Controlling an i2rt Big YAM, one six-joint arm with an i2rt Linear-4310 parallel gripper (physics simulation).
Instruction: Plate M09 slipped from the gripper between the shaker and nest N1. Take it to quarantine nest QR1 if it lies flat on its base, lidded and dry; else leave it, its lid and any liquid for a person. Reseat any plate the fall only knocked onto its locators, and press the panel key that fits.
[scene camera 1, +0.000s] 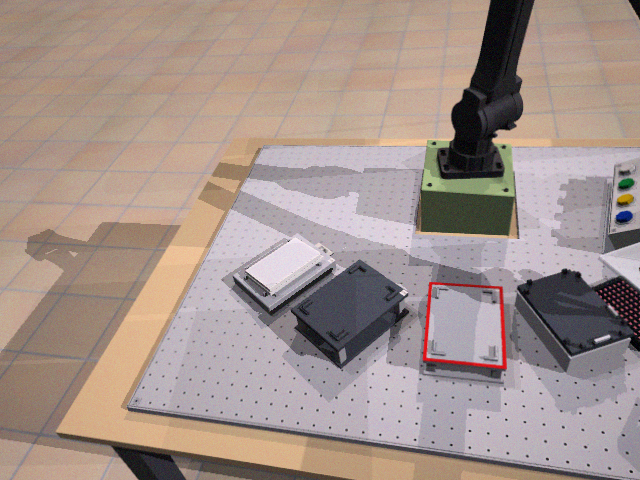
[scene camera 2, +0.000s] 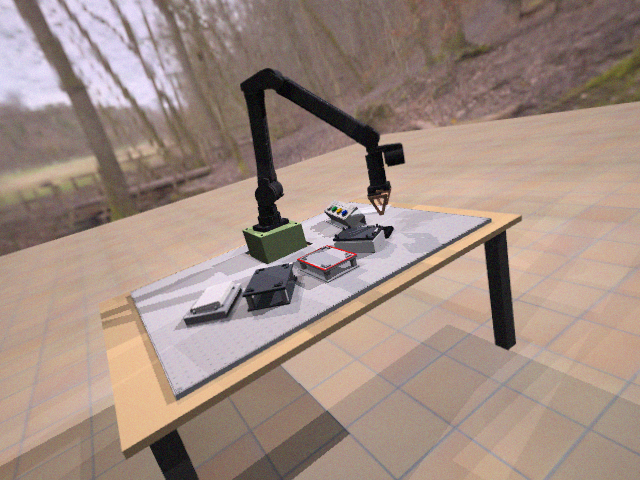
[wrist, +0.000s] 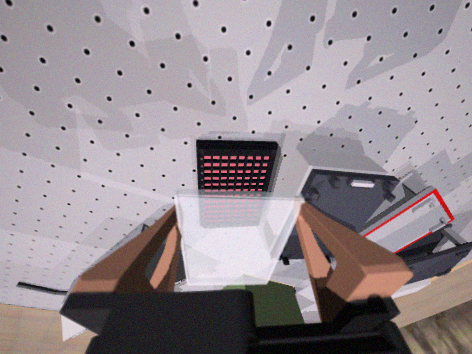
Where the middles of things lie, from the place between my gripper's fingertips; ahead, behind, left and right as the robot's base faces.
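Scene:
The dark station (scene camera 1: 579, 329) is 130 mm to the right of my hand, 10 mm behind it and 50 mm below it. As for the well plate with pink wells (wrist: 235, 165), I find it 30 mm to the right of my hand and 40 mm behind it, and it sits 70 mm below it.

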